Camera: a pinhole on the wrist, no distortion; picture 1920 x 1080 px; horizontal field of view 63.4 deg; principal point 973.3 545.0 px. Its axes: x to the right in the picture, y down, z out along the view. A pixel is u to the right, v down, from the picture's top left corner.
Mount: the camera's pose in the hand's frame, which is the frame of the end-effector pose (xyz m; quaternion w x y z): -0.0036 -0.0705 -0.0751 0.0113 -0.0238 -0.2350 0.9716
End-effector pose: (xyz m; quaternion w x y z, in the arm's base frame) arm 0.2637 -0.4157 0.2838 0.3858 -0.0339 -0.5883 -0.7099
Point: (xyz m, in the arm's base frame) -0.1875 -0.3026 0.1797
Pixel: 82.0 924.2
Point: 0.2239 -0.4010 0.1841
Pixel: 1388.5 481.8
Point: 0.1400 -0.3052 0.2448
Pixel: 785.9 44.7
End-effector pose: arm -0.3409 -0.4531 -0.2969 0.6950 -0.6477 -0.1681 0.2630
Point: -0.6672 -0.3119 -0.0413
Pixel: 1636.2 305.4
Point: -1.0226 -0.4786 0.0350
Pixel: outside the picture
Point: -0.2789 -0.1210 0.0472
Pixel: 109.0 846.3
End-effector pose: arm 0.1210 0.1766 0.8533 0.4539 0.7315 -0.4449 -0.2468
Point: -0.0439 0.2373 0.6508
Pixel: 1696.3 98.4
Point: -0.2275 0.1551 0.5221
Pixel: 1407.5 11.5
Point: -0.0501 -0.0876 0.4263
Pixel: 509.8 322.2
